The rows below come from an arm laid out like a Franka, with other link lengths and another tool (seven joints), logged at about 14 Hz.
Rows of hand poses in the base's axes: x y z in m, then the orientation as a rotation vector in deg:
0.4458, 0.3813, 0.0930, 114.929, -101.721, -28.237
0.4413, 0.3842, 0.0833, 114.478, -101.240, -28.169
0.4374, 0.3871, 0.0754, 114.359, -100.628, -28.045
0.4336, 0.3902, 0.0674, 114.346, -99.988, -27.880
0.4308, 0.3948, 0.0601, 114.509, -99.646, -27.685
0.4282, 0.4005, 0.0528, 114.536, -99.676, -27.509
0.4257, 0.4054, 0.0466, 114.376, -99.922, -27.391
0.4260, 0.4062, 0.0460, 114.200, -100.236, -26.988
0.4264, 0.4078, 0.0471, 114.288, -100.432, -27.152
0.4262, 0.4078, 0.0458, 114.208, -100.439, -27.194
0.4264, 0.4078, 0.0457, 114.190, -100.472, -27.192
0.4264, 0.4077, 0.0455, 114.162, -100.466, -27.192
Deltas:
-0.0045, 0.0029, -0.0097, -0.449, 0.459, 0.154
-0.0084, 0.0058, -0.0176, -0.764, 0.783, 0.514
-0.0122, 0.0089, -0.0256, -1.045, 1.047, 0.937
-0.0150, 0.0135, -0.0329, -1.151, 1.050, 1.242
-0.0176, 0.0192, -0.0402, -1.227, 0.946, 1.264
-0.0201, 0.0241, -0.0464, -1.325, 0.857, 1.076
-0.0198, 0.0249, -0.0470, -1.576, 0.621, 0.891
-0.0194, 0.0265, -0.0459, -1.374, 0.544, 0.770
-0.0196, 0.0265, -0.0472, -1.397, 0.601, 0.731
-0.0194, 0.0265, -0.0473, -1.400, 0.593, 0.704
-0.0194, 0.0264, -0.0475, -1.419, 0.611, 0.698

